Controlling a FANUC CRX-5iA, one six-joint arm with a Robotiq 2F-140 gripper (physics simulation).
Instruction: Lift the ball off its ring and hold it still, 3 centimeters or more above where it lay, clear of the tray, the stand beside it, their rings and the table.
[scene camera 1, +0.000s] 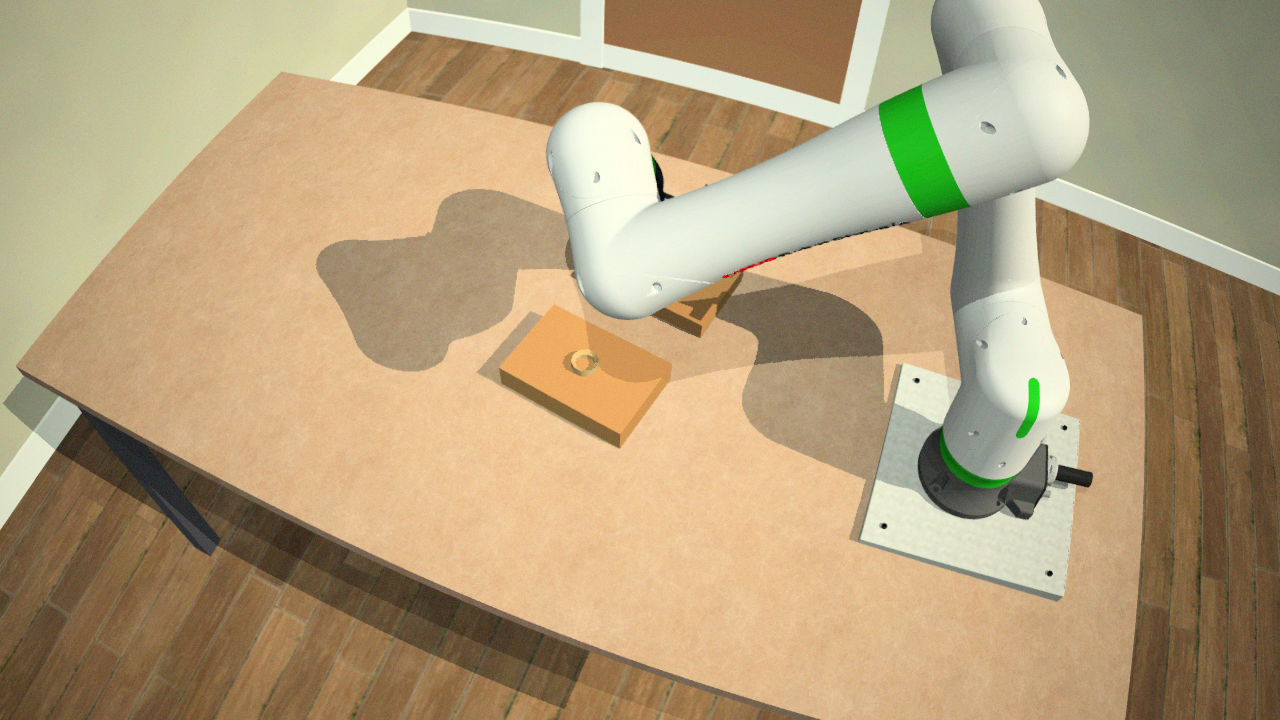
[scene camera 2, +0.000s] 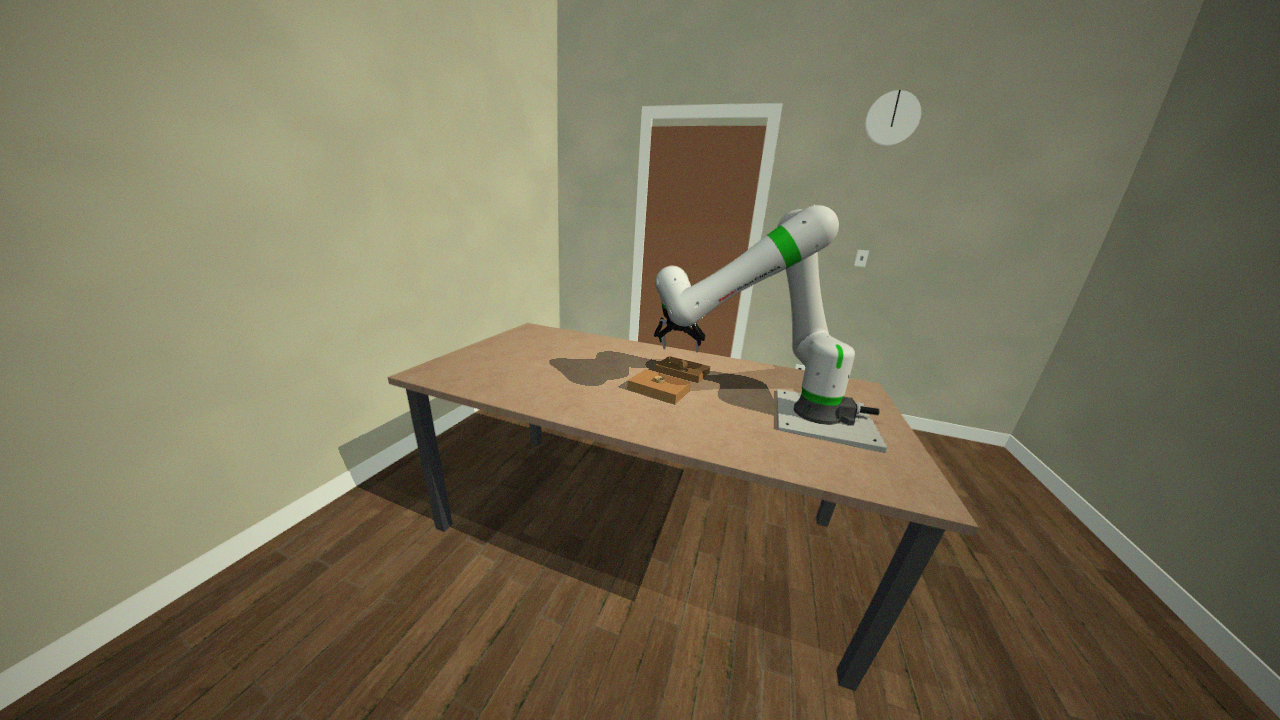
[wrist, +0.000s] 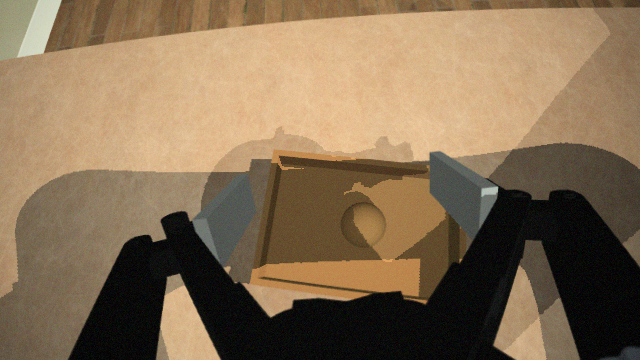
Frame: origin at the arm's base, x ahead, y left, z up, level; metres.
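Seen in the pictures: gripper, fingertip midpoint: (scene camera 2: 681, 348) (wrist: 339, 183); arm's base, origin of the base link: (scene camera 1: 966, 472) (scene camera 2: 816, 413).
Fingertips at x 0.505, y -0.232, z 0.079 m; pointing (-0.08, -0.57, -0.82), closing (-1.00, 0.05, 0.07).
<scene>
Pixels of each thing's middle, then the offset from my fingertips to it. "spot": a spot on its surface instead. Level surfaces: height alone.
- ball, body centre: (wrist: 363, 224) (scene camera 2: 683, 365) 0.020 m back, 0.025 m left, 0.063 m down
- walled orange-brown tray, body centre: (wrist: 361, 226) (scene camera 1: 665, 275) (scene camera 2: 682, 368) 0.020 m back, 0.025 m left, 0.079 m down
- pale ring, surface spot: (scene camera 1: 584, 372) (scene camera 2: 660, 380) spot: 0.032 m ahead, 0.250 m left, 0.047 m down
- table, its level: 0.092 m down
The ball (wrist: 363, 225) (scene camera 2: 685, 364), tan and partly shadowed, sits inside the walled orange-brown tray (wrist: 340, 275) (scene camera 1: 682, 322) (scene camera 2: 700, 376). The ring under it cannot be made out. My gripper (wrist: 339, 183) (scene camera 2: 682, 345) is open and empty, above the tray. In the wrist view its fingers stand wide apart, one on each side of the ball, with the ball a little nearer the right finger. In scene camera 1 the arm hides the gripper, the ball and much of the tray.
The orange block-like stand (scene camera 1: 617, 402) (scene camera 2: 662, 394) is beside the tray, with a pale ring (scene camera 1: 584, 372) (scene camera 2: 657, 378) on top. The arm's base plate (scene camera 1: 939, 537) (scene camera 2: 832, 433) is at the right of the table (scene camera 1: 447, 465) (scene camera 2: 537, 394).
</scene>
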